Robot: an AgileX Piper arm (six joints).
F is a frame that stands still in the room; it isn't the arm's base.
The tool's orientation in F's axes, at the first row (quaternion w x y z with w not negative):
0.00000, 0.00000, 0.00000, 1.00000
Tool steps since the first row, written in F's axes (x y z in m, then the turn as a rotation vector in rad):
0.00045, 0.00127, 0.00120, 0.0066, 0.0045, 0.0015
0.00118, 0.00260, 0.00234, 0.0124, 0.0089, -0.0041
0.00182, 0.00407, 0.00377, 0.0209, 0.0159, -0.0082
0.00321, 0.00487, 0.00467, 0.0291, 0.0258, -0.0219
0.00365, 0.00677, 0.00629, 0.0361, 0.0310, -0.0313
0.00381, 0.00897, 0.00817, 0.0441, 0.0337, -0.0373
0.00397, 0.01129, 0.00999, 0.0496, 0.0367, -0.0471
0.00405, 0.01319, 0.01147, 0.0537, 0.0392, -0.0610
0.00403, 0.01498, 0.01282, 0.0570, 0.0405, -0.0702
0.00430, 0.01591, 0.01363, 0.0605, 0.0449, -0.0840
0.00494, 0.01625, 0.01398, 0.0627, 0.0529, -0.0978
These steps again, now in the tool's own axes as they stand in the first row. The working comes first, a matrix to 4 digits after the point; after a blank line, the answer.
The tool's axes in the first row as the columns of a matrix, in F's axes (used below as rounded here):
-1.0000, 0.0000, 0.0000
0.0000, -1.0000, 0.0000
0.0000, 0.0000, 1.0000

-0.00045, -0.00127, 0.00120, -0.0066, -0.0045, 0.0015
-0.00118, -0.00260, 0.00234, -0.0124, -0.0089, -0.0041
-0.00182, -0.00407, 0.00377, -0.0209, -0.0159, -0.0082
-0.00321, -0.00487, 0.00467, -0.0291, -0.0258, -0.0219
-0.00365, -0.00677, 0.00629, -0.0361, -0.0310, -0.0313
-0.00381, -0.00897, 0.00817, -0.0441, -0.0337, -0.0373
-0.00397, -0.01129, 0.00999, -0.0496, -0.0367, -0.0471
-0.00405, -0.01319, 0.01147, -0.0537, -0.0392, -0.0610
-0.00403, -0.01498, 0.01282, -0.0570, -0.0405, -0.0702
-0.00430, -0.01591, 0.01363, -0.0605, -0.0449, -0.0840
-0.00494, -0.01625, 0.01398, -0.0627, -0.0529, -0.0978

